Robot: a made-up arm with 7 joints. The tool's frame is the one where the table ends. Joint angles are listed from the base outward.
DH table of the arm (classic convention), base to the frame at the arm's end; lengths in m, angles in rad. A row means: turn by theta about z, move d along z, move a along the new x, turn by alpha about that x. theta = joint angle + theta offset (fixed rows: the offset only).
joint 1: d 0.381  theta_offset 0  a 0  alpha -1.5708
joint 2: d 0  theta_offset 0  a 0  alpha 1.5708
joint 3: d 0.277  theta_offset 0  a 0.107  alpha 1.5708
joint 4: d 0  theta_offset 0  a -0.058  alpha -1.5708
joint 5: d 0.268  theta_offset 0  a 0  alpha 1.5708
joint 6: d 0  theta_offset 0  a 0.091  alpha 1.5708
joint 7: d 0  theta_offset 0  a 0  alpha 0
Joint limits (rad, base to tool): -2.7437..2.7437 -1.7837..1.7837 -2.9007..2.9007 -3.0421..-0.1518 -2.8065..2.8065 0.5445..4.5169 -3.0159..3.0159
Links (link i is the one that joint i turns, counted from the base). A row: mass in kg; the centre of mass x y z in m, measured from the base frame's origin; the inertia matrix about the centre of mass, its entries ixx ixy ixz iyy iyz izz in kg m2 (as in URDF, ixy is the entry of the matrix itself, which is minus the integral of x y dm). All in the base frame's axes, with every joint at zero. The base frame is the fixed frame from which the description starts. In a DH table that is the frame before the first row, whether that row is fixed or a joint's. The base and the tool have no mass.
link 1: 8.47; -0.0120 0.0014 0.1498; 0.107 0 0 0.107 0 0.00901
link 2: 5.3; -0.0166 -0.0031 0.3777; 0.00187 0 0 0.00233 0 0.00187
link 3: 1.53; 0.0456 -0.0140 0.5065; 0.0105 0 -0.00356 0.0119 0 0.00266
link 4: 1.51; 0.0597 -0.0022 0.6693; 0.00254 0 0 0.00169 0 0.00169
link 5: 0.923; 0.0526 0.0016 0.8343; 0.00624 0 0 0.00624 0 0.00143
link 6: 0.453; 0.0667 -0.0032 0.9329; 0.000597 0 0 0.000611 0 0.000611
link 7: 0.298; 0.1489 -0.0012 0.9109; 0.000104 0 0 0.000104 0 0.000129
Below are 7 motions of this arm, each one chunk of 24 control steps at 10 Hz.
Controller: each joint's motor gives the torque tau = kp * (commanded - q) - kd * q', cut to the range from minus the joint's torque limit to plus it. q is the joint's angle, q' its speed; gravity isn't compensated. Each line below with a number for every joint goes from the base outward.
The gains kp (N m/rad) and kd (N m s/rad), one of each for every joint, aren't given. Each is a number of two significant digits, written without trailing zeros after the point. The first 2 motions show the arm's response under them.
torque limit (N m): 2.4 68 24 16 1.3 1.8 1
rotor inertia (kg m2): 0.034 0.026 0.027 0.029 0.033 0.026 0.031
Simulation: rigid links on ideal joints. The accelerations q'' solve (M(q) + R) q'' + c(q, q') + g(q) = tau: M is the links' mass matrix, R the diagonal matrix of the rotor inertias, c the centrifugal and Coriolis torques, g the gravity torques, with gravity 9.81 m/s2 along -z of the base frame. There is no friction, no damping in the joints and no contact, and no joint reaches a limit. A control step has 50 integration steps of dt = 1/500 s. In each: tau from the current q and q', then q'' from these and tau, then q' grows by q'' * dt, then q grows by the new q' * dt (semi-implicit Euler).
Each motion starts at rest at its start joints. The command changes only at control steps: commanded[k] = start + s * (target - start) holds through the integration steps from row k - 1 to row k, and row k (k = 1, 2, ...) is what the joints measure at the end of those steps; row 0 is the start. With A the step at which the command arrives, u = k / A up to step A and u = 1 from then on. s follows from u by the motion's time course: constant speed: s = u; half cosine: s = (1 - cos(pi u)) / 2; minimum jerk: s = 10 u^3 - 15 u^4 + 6 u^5; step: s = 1 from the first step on.
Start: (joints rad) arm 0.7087 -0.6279 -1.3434 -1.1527 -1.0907 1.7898 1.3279
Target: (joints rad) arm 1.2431 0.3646 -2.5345 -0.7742 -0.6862 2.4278 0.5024
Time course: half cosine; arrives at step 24
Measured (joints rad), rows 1 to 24:
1: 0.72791 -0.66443 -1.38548 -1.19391 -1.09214 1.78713 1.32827
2: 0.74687 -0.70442 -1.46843 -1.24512 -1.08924 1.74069 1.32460
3: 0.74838 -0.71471 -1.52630 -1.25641 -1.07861 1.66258 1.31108
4: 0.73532 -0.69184 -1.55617 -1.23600 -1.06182 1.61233 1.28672
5: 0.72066 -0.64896 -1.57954 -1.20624 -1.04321 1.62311 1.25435
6: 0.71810 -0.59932 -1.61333 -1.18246 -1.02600 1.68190 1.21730
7: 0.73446 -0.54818 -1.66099 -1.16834 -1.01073 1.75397 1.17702
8: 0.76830 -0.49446 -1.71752 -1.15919 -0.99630 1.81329 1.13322
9: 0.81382 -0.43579 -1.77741 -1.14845 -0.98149 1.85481 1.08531
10: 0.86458 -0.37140 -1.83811 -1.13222 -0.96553 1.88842 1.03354
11: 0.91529 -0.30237 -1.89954 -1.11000 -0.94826 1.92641 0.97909
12: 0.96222 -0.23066 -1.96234 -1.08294 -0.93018 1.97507 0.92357
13: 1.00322 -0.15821 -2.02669 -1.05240 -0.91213 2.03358 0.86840
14: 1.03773 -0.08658 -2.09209 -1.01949 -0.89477 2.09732 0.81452
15: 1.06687 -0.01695 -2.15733 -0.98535 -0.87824 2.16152 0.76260
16: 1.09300 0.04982 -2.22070 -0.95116 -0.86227 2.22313 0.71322
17: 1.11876 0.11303 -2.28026 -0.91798 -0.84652 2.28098 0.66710
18: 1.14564 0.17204 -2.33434 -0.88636 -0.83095 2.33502 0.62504
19: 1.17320 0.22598 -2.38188 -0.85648 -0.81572 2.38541 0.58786
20: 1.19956 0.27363 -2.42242 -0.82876 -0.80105 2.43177 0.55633
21: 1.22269 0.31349 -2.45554 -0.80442 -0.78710 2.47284 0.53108
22: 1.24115 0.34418 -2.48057 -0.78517 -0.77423 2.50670 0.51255
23: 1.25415 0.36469 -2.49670 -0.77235 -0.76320 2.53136 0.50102
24: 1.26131 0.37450 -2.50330 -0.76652 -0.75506 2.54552 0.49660
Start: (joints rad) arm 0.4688 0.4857 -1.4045 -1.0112 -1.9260 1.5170 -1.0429
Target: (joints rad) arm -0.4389 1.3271 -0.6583 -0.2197 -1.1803 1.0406 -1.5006
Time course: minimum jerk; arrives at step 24
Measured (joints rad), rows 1 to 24:
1: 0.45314 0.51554 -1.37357 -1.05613 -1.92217 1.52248 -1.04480
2: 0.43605 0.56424 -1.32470 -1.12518 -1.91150 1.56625 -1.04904
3: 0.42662 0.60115 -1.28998 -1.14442 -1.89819 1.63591 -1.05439
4: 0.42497 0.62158 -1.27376 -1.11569 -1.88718 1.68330 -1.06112
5: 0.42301 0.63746 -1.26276 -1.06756 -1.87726 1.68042 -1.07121
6: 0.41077 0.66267 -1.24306 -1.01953 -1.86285 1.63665 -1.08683
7: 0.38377 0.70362 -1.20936 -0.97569 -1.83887 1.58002 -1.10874
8: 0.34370 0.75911 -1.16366 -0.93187 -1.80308 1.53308 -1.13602
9: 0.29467 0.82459 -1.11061 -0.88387 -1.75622 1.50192 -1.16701
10: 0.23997 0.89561 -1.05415 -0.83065 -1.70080 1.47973 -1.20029
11: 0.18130 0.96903 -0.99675 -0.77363 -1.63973 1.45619 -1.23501
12: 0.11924 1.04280 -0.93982 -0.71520 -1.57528 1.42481 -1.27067
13: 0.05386 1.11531 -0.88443 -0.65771 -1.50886 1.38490 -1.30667
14: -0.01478 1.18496 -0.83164 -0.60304 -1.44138 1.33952 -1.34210
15: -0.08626 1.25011 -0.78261 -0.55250 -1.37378 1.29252 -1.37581
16: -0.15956 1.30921 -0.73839 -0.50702 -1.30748 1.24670 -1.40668
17: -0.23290 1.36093 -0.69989 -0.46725 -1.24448 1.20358 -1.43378
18: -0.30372 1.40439 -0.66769 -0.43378 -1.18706 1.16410 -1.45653
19: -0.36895 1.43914 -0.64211 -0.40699 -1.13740 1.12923 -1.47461
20: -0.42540 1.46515 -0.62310 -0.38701 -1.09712 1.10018 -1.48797
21: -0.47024 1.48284 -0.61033 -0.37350 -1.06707 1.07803 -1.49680
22: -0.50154 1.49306 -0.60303 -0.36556 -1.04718 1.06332 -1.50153
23: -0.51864 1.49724 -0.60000 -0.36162 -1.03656 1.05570 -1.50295
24: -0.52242 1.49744 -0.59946 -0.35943 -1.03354 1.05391 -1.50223
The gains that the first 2 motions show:
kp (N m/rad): 10 88 42 27 1.6 2.2 2.9
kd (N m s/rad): 1.2 6.4 2.7 1.3 0.24 0.21 0.18
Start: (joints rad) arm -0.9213 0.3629 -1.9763 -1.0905 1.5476 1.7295 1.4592
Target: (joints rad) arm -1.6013 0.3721 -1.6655 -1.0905 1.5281 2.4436 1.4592
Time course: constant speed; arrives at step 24
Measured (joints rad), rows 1 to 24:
1: -0.93671 0.37005 -1.93738 -1.13974 1.54762 1.73838 1.46100
2: -0.96030 0.38283 -1.89070 -1.20159 1.55096 1.74012 1.46387
3: -0.98409 0.39066 -1.86595 -1.21135 1.55636 1.73972 1.46533
4: -1.00502 0.39263 -1.85714 -1.19190 1.56026 1.75641 1.46497
5: -1.02698 0.39240 -1.84999 -1.17846 1.56200 1.79417 1.46389
6: -1.05457 0.39267 -1.83843 -1.17954 1.56352 1.84138 1.46320
7: -1.08767 0.39355 -1.82444 -1.18617 1.56695 1.88535 1.46321
8: -1.12296 0.39429 -1.81101 -1.19032 1.57270 1.92173 1.46360
9: -1.15738 0.39477 -1.79869 -1.19101 1.57958 1.95319 1.46392
10: -1.18953 0.39539 -1.78645 -1.19056 1.58618 1.98373 1.46396
11: -1.21931 0.39651 -1.77353 -1.19050 1.59187 2.01526 1.46382
12: -1.24717 0.39814 -1.75992 -1.19083 1.59675 2.04762 1.46367
13: -1.27374 0.40006 -1.74602 -1.19107 1.60121 2.08002 1.46363
14: -1.29972 0.40202 -1.73214 -1.19109 1.60550 2.11200 1.46368
15: -1.32580 0.40390 -1.71842 -1.19110 1.60977 2.14363 1.46376
16: -1.35248 0.40563 -1.70487 -1.19126 1.61404 2.17519 1.46379
17: -1.38000 0.40721 -1.69148 -1.19162 1.61834 2.20693 1.46377
18: -1.40834 0.40866 -1.67825 -1.19209 1.62266 2.23895 1.46371
19: -1.43727 0.41002 -1.66512 -1.19259 1.62700 2.27120 1.46364
20: -1.46649 0.41133 -1.65205 -1.19307 1.63134 2.30357 1.46358
21: -1.49574 0.41265 -1.63898 -1.19351 1.63563 2.33592 1.46353
22: -1.52480 0.41402 -1.62587 -1.19390 1.63985 2.36816 1.46348
23: -1.55355 0.41544 -1.61270 -1.19424 1.64395 2.40022 1.46343
24: -1.58198 0.41691 -1.59949 -1.19454 1.64790 2.43210 1.46337

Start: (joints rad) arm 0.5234 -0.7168 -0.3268 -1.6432 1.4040 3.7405 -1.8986
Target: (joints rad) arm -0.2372 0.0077 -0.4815 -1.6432 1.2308 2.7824 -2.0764
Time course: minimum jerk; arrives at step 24
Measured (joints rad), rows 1 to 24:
1: 0.52452 -0.74054 -0.34906 -1.70553 1.42091 3.75972 -1.89844
2: 0.52333 -0.74893 -0.38568 -1.72902 1.46825 3.78859 -1.89772
3: 0.51773 -0.74693 -0.39698 -1.72045 1.51731 3.79501 -1.89713
4: 0.50170 -0.73634 -0.39272 -1.71284 1.54725 3.77937 -1.89858
5: 0.47870 -0.71514 -0.39010 -1.71355 1.55517 3.75110 -1.90329
6: 0.45287 -0.68398 -0.39338 -1.71941 1.54855 3.71464 -1.91103
7: 0.42331 -0.64420 -0.39952 -1.72666 1.53657 3.67014 -1.92090
8: 0.38739 -0.59690 -0.40570 -1.73373 1.52529 3.61700 -1.93218
9: 0.34457 -0.54306 -0.41157 -1.74063 1.51693 3.55527 -1.94455
10: 0.29629 -0.48370 -0.41787 -1.74793 1.51118 3.48543 -1.95794
11: 0.24437 -0.42007 -0.42477 -1.75590 1.50678 3.40839 -1.97220
12: 0.19032 -0.35378 -0.43183 -1.76427 1.50237 3.32567 -1.98703
13: 0.13539 -0.28676 -0.43861 -1.77247 1.49684 3.23958 -2.00195
14: 0.08058 -0.22103 -0.44493 -1.78000 1.48938 3.15295 -2.01643
15: 0.02677 -0.15854 -0.45074 -1.78657 1.47965 3.06880 -2.03001
16: -0.02517 -0.10104 -0.45606 -1.79205 1.46772 2.98999 -2.04232
17: -0.07427 -0.04998 -0.46090 -1.79640 1.45411 2.91900 -2.05309
18: -0.11944 -0.00649 -0.46521 -1.79969 1.43968 2.85778 -2.06215
19: -0.15946 0.02869 -0.46892 -1.80198 1.42545 2.80767 -2.06936
20: -0.19316 0.05530 -0.47193 -1.80339 1.41245 2.76936 -2.07471
21: -0.21954 0.07359 -0.47414 -1.80399 1.40155 2.74277 -2.07824
22: -0.23799 0.08435 -0.47549 -1.80386 1.39326 2.72707 -2.08014
23: -0.24858 0.08904 -0.47600 -1.80306 1.38768 2.72058 -2.08072
24: -0.25223 0.08975 -0.47580 -1.80164 1.38448 2.72073 -2.08048

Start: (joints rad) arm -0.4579 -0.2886 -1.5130 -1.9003 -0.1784 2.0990 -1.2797
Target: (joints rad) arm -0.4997 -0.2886 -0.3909 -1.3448 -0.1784 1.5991 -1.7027
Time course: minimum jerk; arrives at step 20
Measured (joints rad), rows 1 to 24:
1: -0.43961 -0.31315 -1.54027 -1.99070 -0.17980 2.08510 -1.27980
2: -0.43464 -0.33431 -1.57174 -2.09103 -0.18139 2.00169 -1.28108
3: -0.45155 -0.34244 -1.56741 -2.08641 -0.18204 1.89037 -1.28537
4: -0.47930 -0.34133 -1.53361 -2.02938 -0.18243 1.83452 -1.29491
5: -0.50586 -0.33790 -1.48323 -1.98457 -0.18267 1.84404 -1.31189
6: -0.52282 -0.33429 -1.42042 -1.95612 -0.18244 1.86766 -1.33703
7: -0.52870 -0.32886 -1.34241 -1.92272 -0.18186 1.86277 -1.36911
8: -0.52540 -0.32057 -1.24817 -1.87613 -0.18191 1.82474 -1.40587
9: -0.51486 -0.30996 -1.14138 -1.82242 -0.18359 1.77031 -1.44527
10: -0.49935 -0.29789 -1.02769 -1.76831 -0.18693 1.71463 -1.48587
11: -0.48197 -0.28532 -0.91248 -1.71566 -0.19099 1.66375 -1.52656
12: -0.46597 -0.27357 -0.80070 -1.66452 -0.19440 1.61810 -1.56609
13: -0.45385 -0.26403 -0.69734 -1.61599 -0.19611 1.57699 -1.60298
14: -0.44717 -0.25753 -0.60696 -1.57196 -0.19573 1.54033 -1.63567
15: -0.44643 -0.25409 -0.53289 -1.53420 -0.19360 1.50881 -1.66285
16: -0.45091 -0.25307 -0.47682 -1.50408 -0.19061 1.48348 -1.68365
17: -0.45891 -0.25349 -0.43876 -1.48256 -0.18777 1.46511 -1.69781
18: -0.46838 -0.25434 -0.41710 -1.46984 -0.18585 1.45366 -1.70568
19: -0.47777 -0.25494 -0.40866 -1.46495 -0.18519 1.44803 -1.70825
20: -0.48660 -0.25503 -0.40858 -1.46535 -0.18574 1.44610 -1.70724
21: -0.49501 -0.25478 -0.41102 -1.46734 -0.18717 1.44532 -1.70497
22: -0.50144 -0.25465 -0.41273 -1.46833 -0.18894 1.44437 -1.70344
23: -0.50459 -0.25485 -0.41312 -1.46801 -0.19043 1.44363 -1.70331
24: -0.50475 -0.25512 -0.41265 -1.46728 -0.19120 1.44375 -1.70406

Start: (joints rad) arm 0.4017 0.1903 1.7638 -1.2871 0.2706 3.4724 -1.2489
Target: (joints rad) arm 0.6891 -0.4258 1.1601 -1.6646 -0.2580 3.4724 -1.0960
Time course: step
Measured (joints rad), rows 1 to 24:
1: 0.37077 -0.25681 1.25366 -1.67055 0.19678 3.49685 -1.18806
2: 0.43145 -0.40325 1.23421 -1.94089 -0.00055 3.48832 -1.10035
3: 0.53665 -0.44873 1.25631 -1.86862 -0.21880 3.45375 -1.05850
4: 0.66543 -0.47149 1.25618 -1.76251 -0.39171 3.43619 -1.06633
5: 0.77822 -0.48405 1.26258 -1.74639 -0.48823 3.45669 -1.09476
6: 0.83694 -0.49042 1.27404 -1.76755 -0.52463 3.49245 -1.11626
7: 0.84206 -0.49006 1.27485 -1.77889 -0.52448 3.51662 -1.12018
8: 0.81013 -0.48374 1.26426 -1.78006 -0.50233 3.52118 -1.11176
9: 0.75864 -0.47478 1.25055 -1.78321 -0.46937 3.51213 -1.10196
10: 0.70425 -0.46631 1.23932 -1.79036 -0.43606 3.49890 -1.09799
11: 0.66074 -0.46006 1.23180 -1.79649 -0.40964 3.48851 -1.10013
12: 0.63583 -0.45675 1.22799 -1.79847 -0.39279 3.48413 -1.10441
13: 0.63042 -0.45644 1.22797 -1.79711 -0.38512 3.48543 -1.10708
14: 0.64037 -0.45850 1.23114 -1.79444 -0.38502 3.48997 -1.10705
15: 0.65908 -0.46183 1.23596 -1.79167 -0.39039 3.49500 -1.10548
16: 0.67981 -0.46524 1.24063 -1.78924 -0.39880 3.49880 -1.10403
17: 0.69717 -0.46783 1.24392 -1.78747 -0.40773 3.50092 -1.10357
18: 0.70796 -0.46921 1.24543 -1.78661 -0.41510 3.50164 -1.10393
19: 0.71135 -0.46940 1.24537 -1.78672 -0.41972 3.50140 -1.10450
20: 0.70849 -0.46870 1.24423 -1.78754 -0.42134 3.50054 -1.10482
21: 0.70177 -0.46752 1.24255 -1.78866 -0.42044 3.49937 -1.10480
22: 0.69385 -0.46625 1.24085 -1.78971 -0.41793 3.49817 -1.10464
23: 0.68695 -0.46522 1.23952 -1.79044 -0.41480 3.49723 -1.10452
24: 0.68246 -0.46461 1.23878 -1.79078 -0.41193 3.49672 -1.10451

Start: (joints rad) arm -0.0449 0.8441 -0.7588 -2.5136 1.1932 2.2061 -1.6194
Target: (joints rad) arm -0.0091 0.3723 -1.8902 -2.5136 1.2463 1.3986 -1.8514
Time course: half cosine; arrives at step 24
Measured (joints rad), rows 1 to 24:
1: -0.06508 0.90247 -0.70760 -2.51996 1.18862 2.18842 -1.61869
2: -0.06652 0.95172 -0.66595 -2.55560 1.17346 2.11716 -1.61759
3: -0.04483 0.95105 -0.68023 -2.56529 1.15971 2.03360 -1.61920
4: -0.02309 0.92725 -0.71896 -2.54398 1.15361 1.99020 -1.62516
5: -0.00778 0.90226 -0.76227 -2.53263 1.15361 1.98647 -1.63489
6: 0.00005 0.88023 -0.80784 -2.54227 1.15770 1.98775 -1.64655
7: -0.00030 0.85720 -0.85886 -2.55520 1.16458 1.96673 -1.65866
8: -0.00656 0.82971 -0.91782 -2.56122 1.17285 1.92163 -1.67087
9: -0.01497 0.79792 -0.98388 -2.56459 1.18142 1.86572 -1.68360
10: -0.02281 0.76355 -1.05462 -2.57065 1.18982 1.81050 -1.69729
11: -0.02868 0.72764 -1.12826 -2.57906 1.19770 1.75954 -1.71196
12: -0.03184 0.69052 -1.20385 -2.58733 1.20465 1.71146 -1.72723
13: -0.03206 0.65260 -1.28049 -2.59461 1.21031 1.66439 -1.74261
14: -0.02996 0.61459 -1.35689 -2.60144 1.21454 1.61776 -1.75767
15: -0.02679 0.57726 -1.43166 -2.60820 1.21736 1.57218 -1.77215
16: -0.02391 0.54130 -1.50353 -2.61464 1.21887 1.52889 -1.78585
17: -0.02230 0.50729 -1.57128 -2.62042 1.21927 1.48922 -1.79860
18: -0.02233 0.47585 -1.63367 -2.62546 1.21883 1.45421 -1.81021
19: -0.02382 0.44758 -1.68941 -2.62981 1.21785 1.42436 -1.82047
20: -0.02616 0.42310 -1.73729 -2.63348 1.21659 1.39976 -1.82919
21: -0.02863 0.40295 -1.77624 -2.63641 1.21523 1.38033 -1.83619
22: -0.03062 0.38757 -1.80538 -2.63856 1.21393 1.36598 -1.84136
23: -0.03181 0.37731 -1.82410 -2.63998 1.21278 1.35673 -1.84459
24: -0.03219 0.37236 -1.83206 -2.64072 1.21184 1.35267 -1.84583

